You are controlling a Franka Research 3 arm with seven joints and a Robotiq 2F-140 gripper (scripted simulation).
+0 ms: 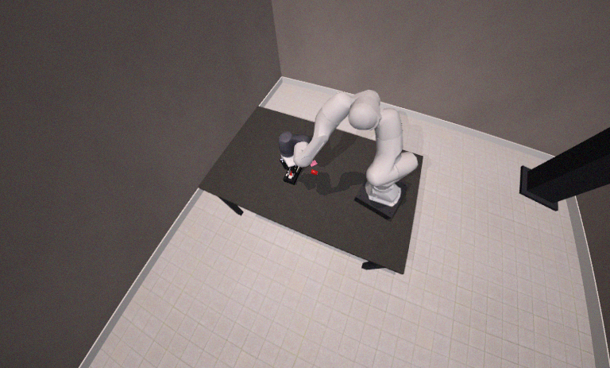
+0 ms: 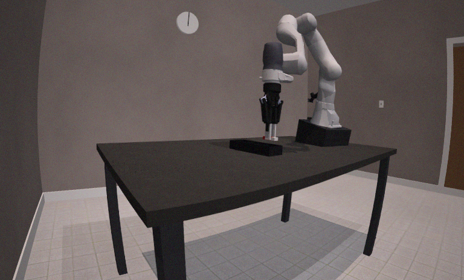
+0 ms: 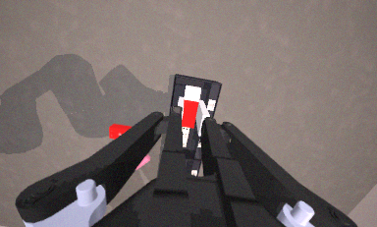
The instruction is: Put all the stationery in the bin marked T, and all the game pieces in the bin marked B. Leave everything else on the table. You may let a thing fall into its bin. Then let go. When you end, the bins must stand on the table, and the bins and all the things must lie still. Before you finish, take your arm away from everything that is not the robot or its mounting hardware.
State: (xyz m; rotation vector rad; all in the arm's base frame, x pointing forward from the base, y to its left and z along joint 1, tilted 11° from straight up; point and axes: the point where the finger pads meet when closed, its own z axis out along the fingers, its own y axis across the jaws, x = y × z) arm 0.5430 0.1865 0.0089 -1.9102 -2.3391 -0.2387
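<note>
Now: the pink block 190 mm to the right of my hand, 90 mm below it and 60 mm behind it. The rest, counted from my hand: red-and-white eraser 30 mm below, 10 mm to the left; black bin row 80 mm to the right, 80 mm below, 20 mm ahead.
</note>
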